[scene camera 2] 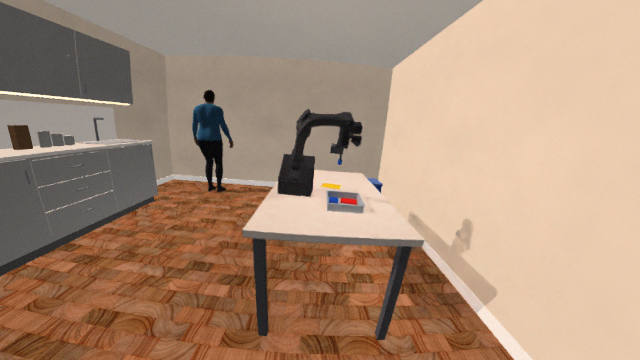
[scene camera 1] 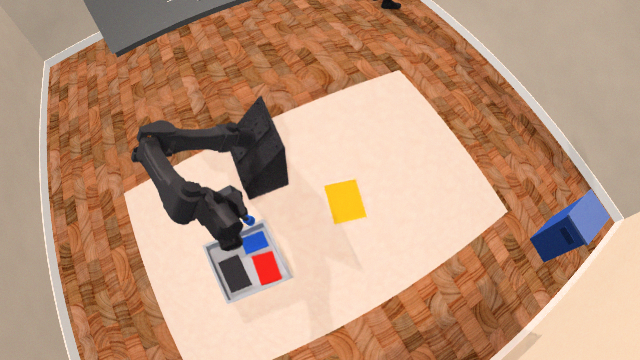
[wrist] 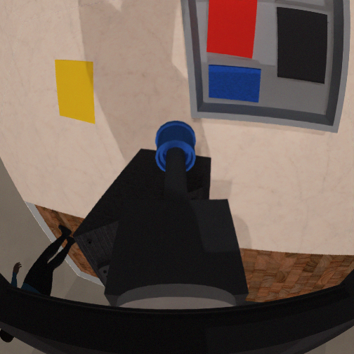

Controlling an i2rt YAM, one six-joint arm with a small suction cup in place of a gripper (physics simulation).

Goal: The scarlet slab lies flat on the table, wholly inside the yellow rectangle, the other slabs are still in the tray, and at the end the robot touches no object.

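Where they show: hand at its tool point: [scene camera 2: 339,163] [scene camera 1: 250,220]; arm's base at its link origin: [scene camera 2: 295,167] [scene camera 1: 251,138].
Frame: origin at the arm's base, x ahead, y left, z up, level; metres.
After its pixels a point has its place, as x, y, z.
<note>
The scarlet slab [scene camera 1: 267,268] @[0.391, -0.098, -0.167] [scene camera 2: 348,201] @[0.385, -0.122, -0.167] [wrist: 231,30] lies in the grey tray [scene camera 1: 260,289] @[0.460, -0.145, -0.130] [scene camera 2: 345,208] @[0.361, -0.274, -0.156] [wrist: 270,114]. The blue slab [scene camera 1: 255,242] @[0.289, -0.104, -0.168] [scene camera 2: 333,200] @[0.287, -0.130, -0.168] [wrist: 234,83] and the black slab [scene camera 1: 235,274] @[0.375, -0.212, -0.168] [wrist: 302,45] are in the tray too. The yellow rectangle [scene camera 1: 345,201] @[0.257, 0.245, -0.180] [scene camera 2: 331,186] @[0.259, 0.227, -0.180] [wrist: 75,91] is on the table apart from the tray, with no slab on it. My gripper [scene camera 1: 249,220] @[0.303, -0.086, 0.070] [scene camera 2: 340,162] [wrist: 175,145], a blue suction cup, is open, points down and hangs high above the table. It carries nothing and touches nothing.
The arm's black base [scene camera 1: 262,160] @[0.099, 0.011, 0.008] [scene camera 2: 296,175] @[0.020, -0.056, -0.044] stands on the table [scene camera 1: 400,150] @[0.143, 0.540, -0.180] [scene camera 2: 310,222] @[0.183, -0.449, -0.180], near one long edge. A blue bin [scene camera 1: 570,230] stands on the floor beyond the table. A person [scene camera 2: 209,122] stands in the room, away from the table.
</note>
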